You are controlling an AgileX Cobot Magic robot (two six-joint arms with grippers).
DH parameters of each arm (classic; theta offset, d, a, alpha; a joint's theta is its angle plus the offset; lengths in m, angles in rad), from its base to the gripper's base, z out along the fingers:
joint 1: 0 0.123 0 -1.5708
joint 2: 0.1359 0 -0.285 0
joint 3: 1.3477 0 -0.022 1.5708
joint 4: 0 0.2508 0 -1.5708
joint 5: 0 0 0.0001 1.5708
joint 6: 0 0.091 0 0
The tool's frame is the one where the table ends.
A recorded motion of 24 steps. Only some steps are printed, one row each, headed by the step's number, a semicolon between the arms.
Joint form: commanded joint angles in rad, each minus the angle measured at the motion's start. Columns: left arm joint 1, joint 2, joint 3, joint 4, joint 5, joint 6; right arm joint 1, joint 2, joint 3, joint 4, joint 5, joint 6.
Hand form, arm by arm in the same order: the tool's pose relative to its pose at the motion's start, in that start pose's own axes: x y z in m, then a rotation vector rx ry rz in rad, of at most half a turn. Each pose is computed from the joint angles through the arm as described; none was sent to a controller.
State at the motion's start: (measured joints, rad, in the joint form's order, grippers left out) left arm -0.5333 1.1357 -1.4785 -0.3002 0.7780 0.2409; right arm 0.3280 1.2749 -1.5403 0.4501 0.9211 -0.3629
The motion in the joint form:
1: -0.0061 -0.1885 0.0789 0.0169 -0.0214 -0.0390; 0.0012 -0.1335 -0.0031 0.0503 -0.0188 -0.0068
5: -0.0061 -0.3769 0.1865 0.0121 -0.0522 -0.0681; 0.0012 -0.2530 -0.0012 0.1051 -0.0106 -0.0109
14: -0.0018 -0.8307 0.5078 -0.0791 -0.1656 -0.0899; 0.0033 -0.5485 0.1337 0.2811 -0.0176 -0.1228
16: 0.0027 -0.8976 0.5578 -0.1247 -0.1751 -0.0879; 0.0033 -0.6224 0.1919 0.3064 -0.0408 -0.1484
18: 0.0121 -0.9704 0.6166 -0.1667 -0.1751 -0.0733; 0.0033 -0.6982 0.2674 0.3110 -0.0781 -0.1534
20: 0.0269 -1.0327 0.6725 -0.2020 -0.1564 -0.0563; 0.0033 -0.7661 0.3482 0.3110 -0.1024 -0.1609
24: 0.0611 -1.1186 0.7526 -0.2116 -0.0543 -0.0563; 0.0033 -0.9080 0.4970 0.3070 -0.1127 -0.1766
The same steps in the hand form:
1: 0.0064 -0.0127 -0.0612 -0.0111 -0.1254 -0.0034; -0.0080 0.0229 -0.0549 -0.0237 -0.1588 -0.0259
5: 0.0274 -0.0233 -0.1120 -0.0107 -0.2357 -0.0200; -0.0055 0.0448 -0.1033 -0.0641 -0.2744 -0.0447
14: 0.1112 -0.0438 -0.1914 0.0414 -0.4869 -0.0792; 0.0389 0.0892 -0.1851 -0.1830 -0.4796 -0.1346
16: 0.1260 -0.0475 -0.1981 0.0702 -0.5173 -0.1046; 0.0546 0.0951 -0.1968 -0.1883 -0.5239 -0.1501
18: 0.1438 -0.0511 -0.2024 0.0901 -0.5363 -0.1151; 0.0725 0.0974 -0.2030 -0.1757 -0.5594 -0.1451
20: 0.1613 -0.0544 -0.2023 0.1024 -0.5303 -0.1187; 0.0912 0.0978 -0.2033 -0.1640 -0.5703 -0.1417
24: 0.1920 -0.0592 -0.1957 0.1000 -0.4418 -0.1154; 0.1315 0.1005 -0.2038 -0.1521 -0.5735 -0.1538

